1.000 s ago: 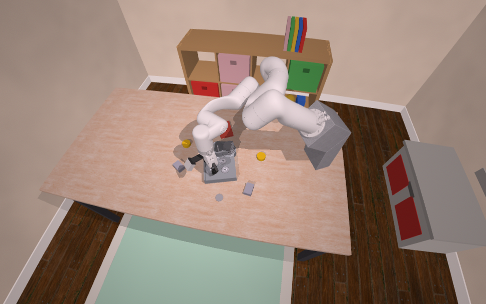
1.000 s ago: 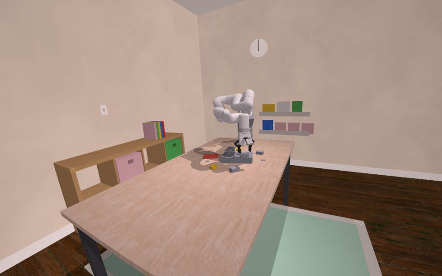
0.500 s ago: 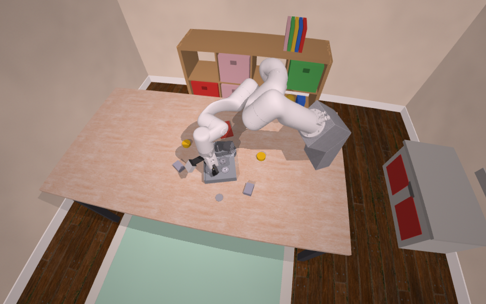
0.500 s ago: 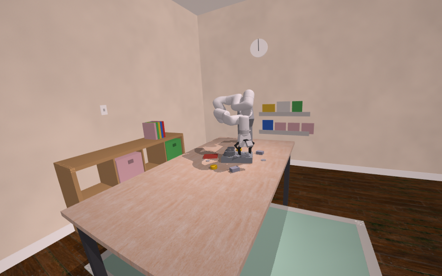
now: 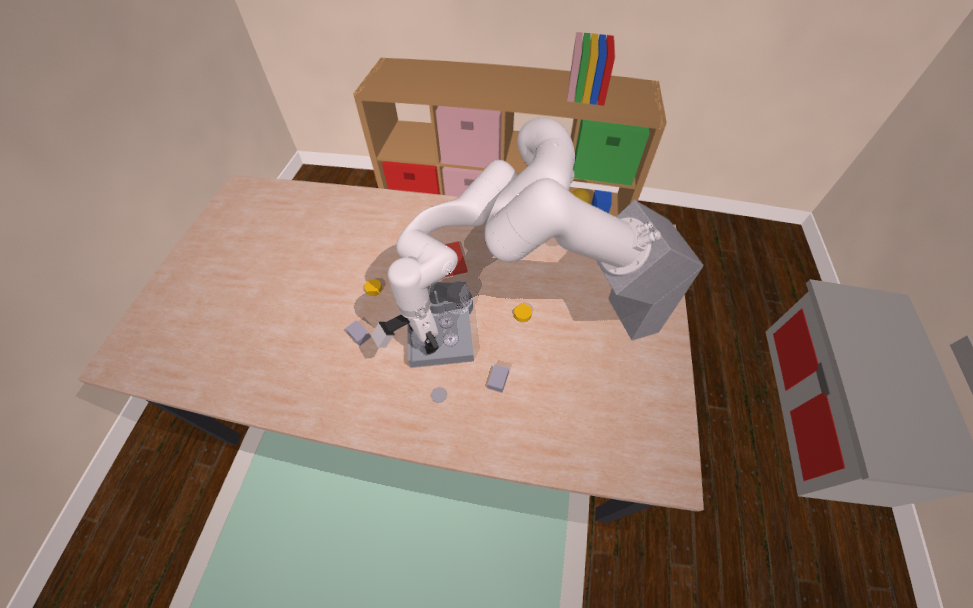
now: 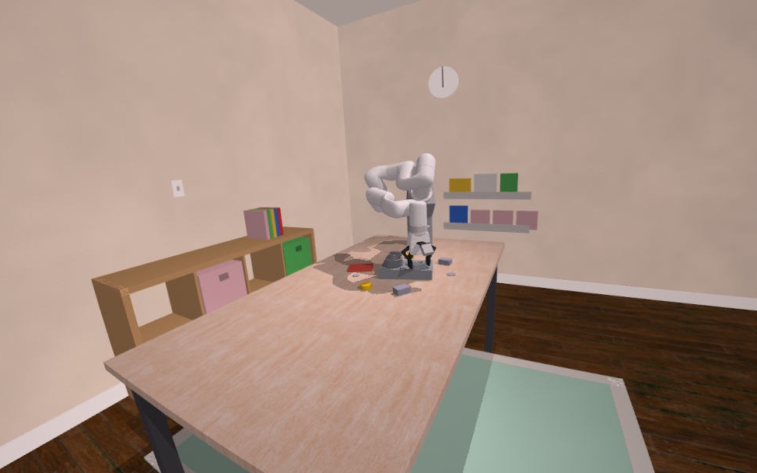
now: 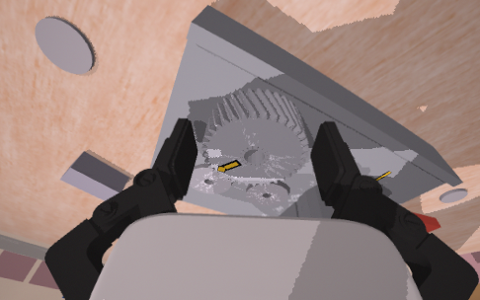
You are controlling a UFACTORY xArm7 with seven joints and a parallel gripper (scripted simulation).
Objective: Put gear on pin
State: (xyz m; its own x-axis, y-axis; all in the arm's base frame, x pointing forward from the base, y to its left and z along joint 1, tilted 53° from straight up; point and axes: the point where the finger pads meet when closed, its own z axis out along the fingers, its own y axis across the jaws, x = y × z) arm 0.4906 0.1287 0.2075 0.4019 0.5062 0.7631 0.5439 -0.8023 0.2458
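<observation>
Now: hand right at the grey gear. Also, from my hand: yellow disc: 22 cm behind, 19 cm to the right, 5 cm below; red block: 31 cm to the right, 5 cm below, 5 cm ahead.
</observation>
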